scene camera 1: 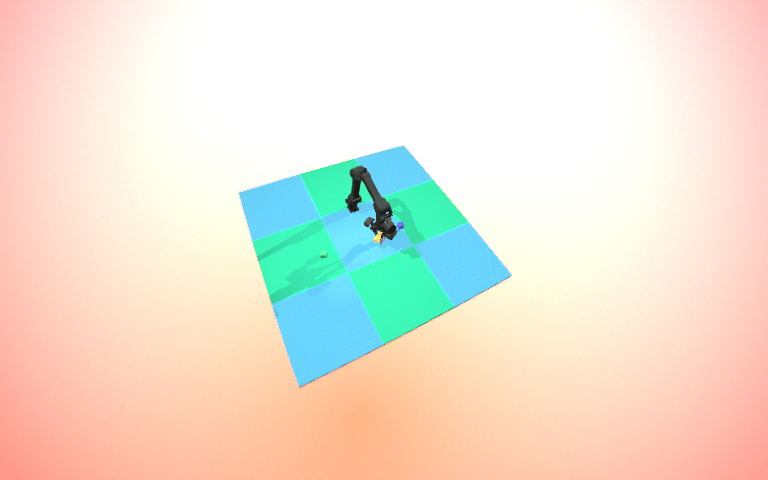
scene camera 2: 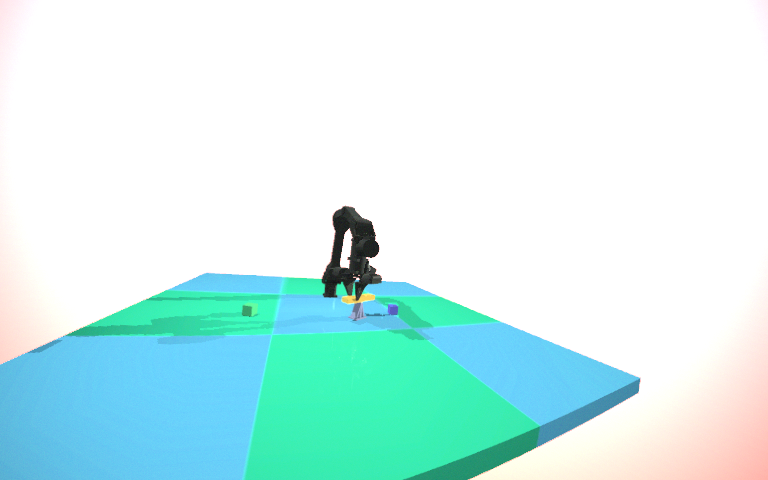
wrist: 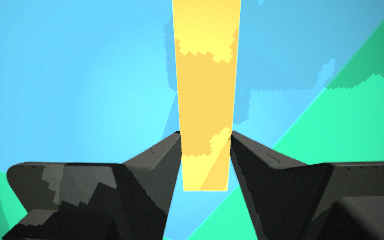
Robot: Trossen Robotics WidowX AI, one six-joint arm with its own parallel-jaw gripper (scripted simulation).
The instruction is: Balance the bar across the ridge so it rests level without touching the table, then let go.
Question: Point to a yellow bar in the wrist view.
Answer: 206,53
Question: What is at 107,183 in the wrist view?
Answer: The gripper.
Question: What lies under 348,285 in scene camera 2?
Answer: The gripper.
